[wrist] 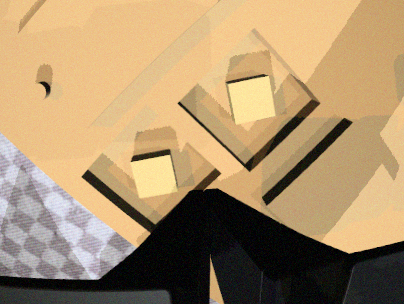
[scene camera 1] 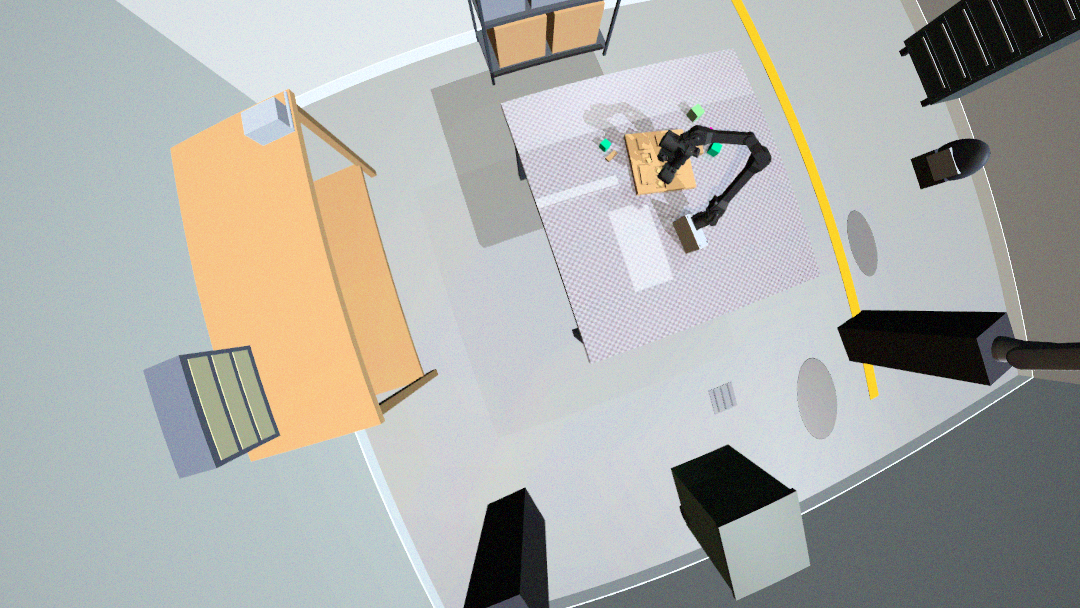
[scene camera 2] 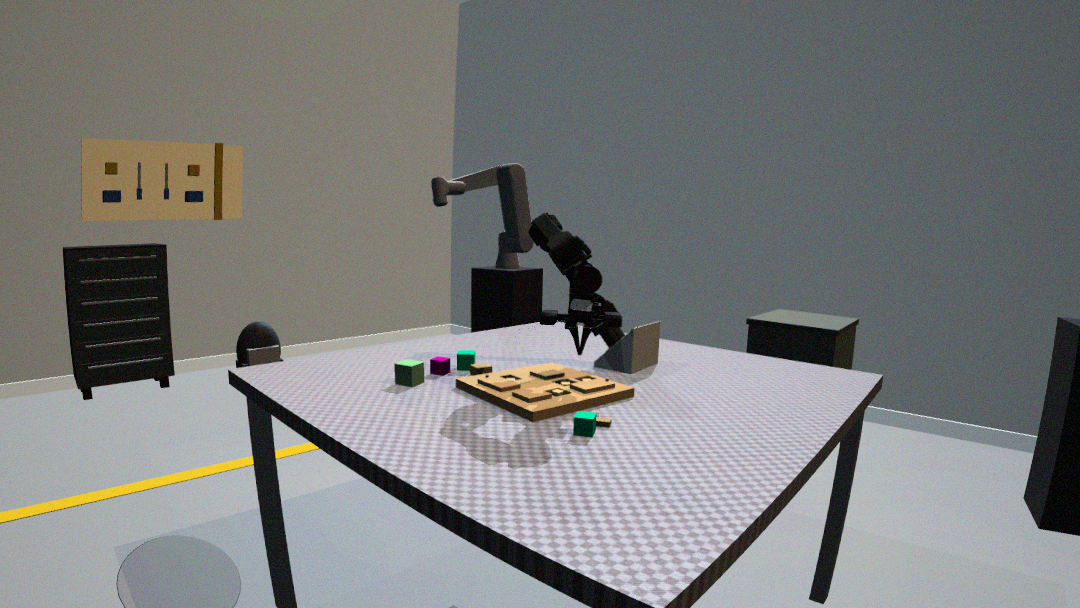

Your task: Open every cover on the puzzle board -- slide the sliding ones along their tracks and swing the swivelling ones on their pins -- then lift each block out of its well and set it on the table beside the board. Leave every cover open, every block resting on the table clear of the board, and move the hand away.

same spot on puzzle board: [scene camera 1: 685, 180] = [scene camera 2: 553, 368]
